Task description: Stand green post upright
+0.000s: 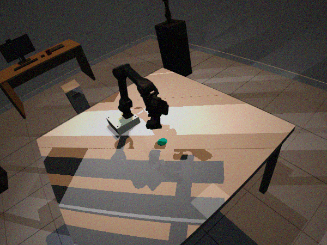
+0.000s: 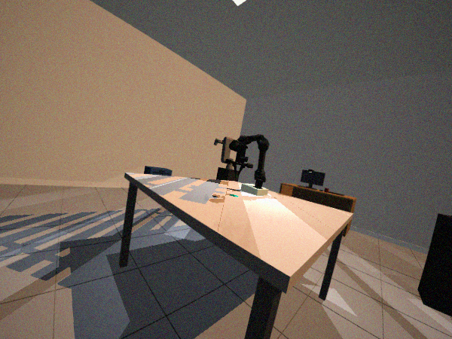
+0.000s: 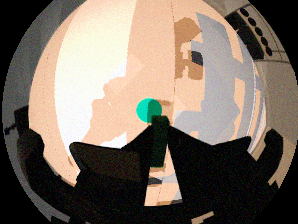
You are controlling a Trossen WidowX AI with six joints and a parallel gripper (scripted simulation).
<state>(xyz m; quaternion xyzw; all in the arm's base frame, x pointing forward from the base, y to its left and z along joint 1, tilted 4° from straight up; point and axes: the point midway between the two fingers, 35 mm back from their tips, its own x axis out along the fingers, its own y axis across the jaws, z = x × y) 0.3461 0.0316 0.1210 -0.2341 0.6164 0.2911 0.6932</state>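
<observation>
Right now the cyan circle is 1 cm behind my gripper tip and 14 cm below it. The rest, counted from my gripper tip: green post (2 cm behind, 1 cm to the right).
</observation>
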